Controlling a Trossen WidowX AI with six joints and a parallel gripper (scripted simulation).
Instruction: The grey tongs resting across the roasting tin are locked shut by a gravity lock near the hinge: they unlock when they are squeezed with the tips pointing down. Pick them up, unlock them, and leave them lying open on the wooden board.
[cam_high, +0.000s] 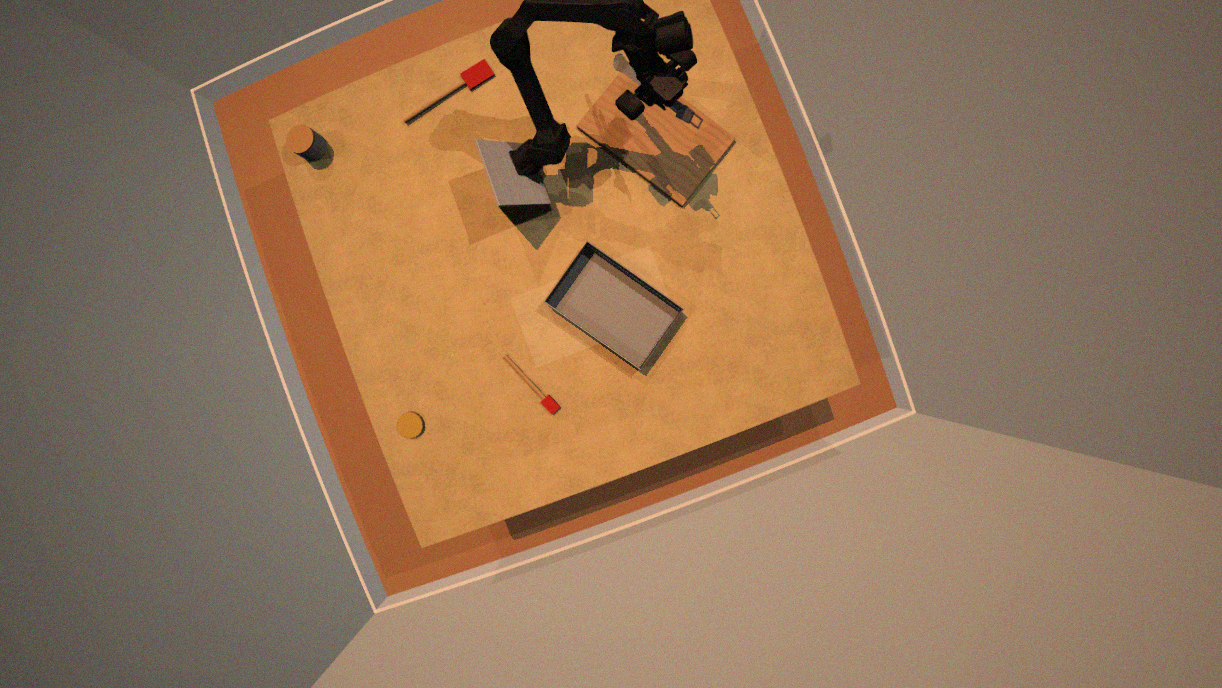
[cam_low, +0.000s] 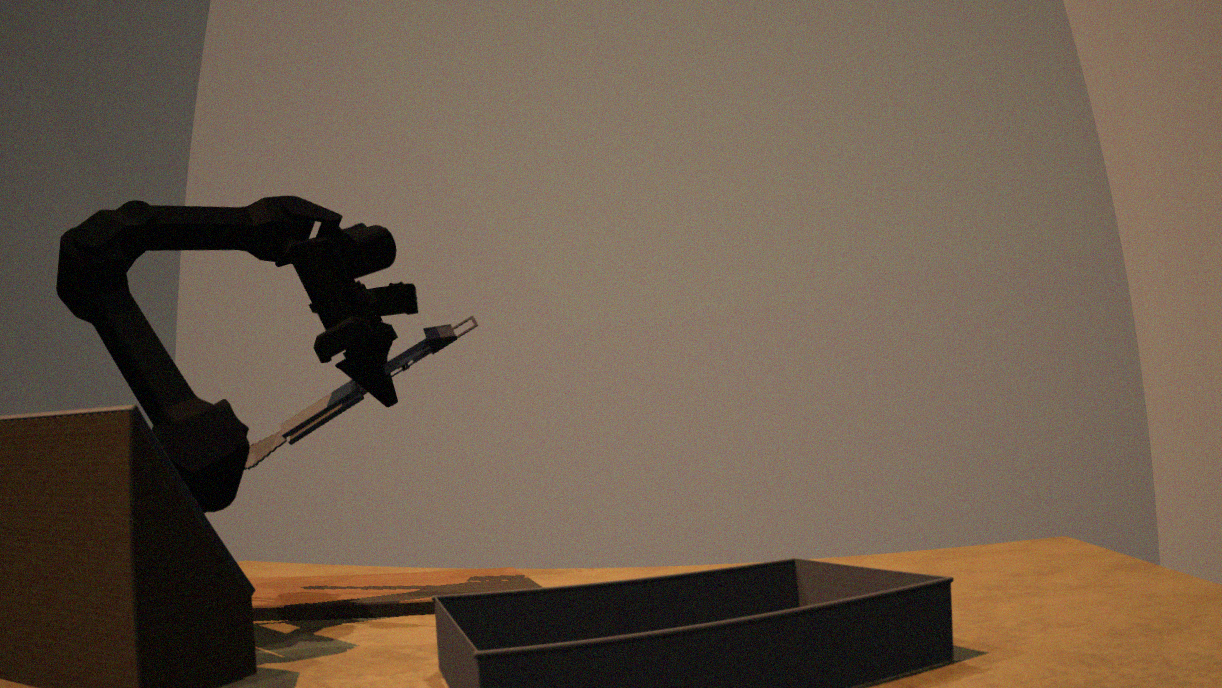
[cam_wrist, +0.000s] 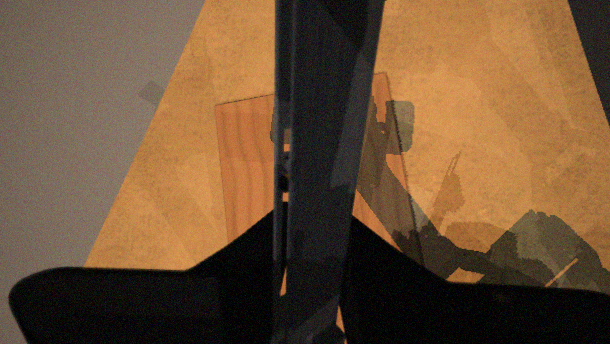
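My gripper tip is now 3 cm past the wooden board, 1 cm to the right of it and 22 cm above it. Round my gripper tip: roasting tin 36 cm ahead, 28 cm to the right, 20 cm below; orange disc 44 cm ahead, 91 cm to the right, 22 cm below.
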